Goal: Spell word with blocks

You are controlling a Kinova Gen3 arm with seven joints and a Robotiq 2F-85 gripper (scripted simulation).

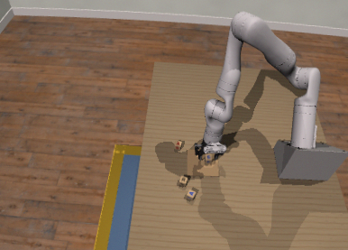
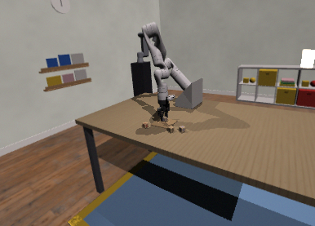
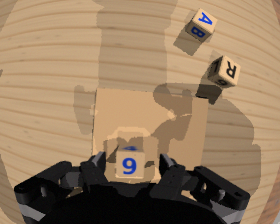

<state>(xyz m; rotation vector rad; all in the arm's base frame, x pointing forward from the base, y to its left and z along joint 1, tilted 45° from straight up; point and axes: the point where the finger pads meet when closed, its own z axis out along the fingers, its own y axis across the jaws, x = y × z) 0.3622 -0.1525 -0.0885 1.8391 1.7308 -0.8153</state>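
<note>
Now: the tan mat 30 mm below my hand, 20 mm ahead of it and 10 mm to the left of it. Also, from my hand: R block (120 mm ahead, 110 mm to the left, 20 mm below).
</note>
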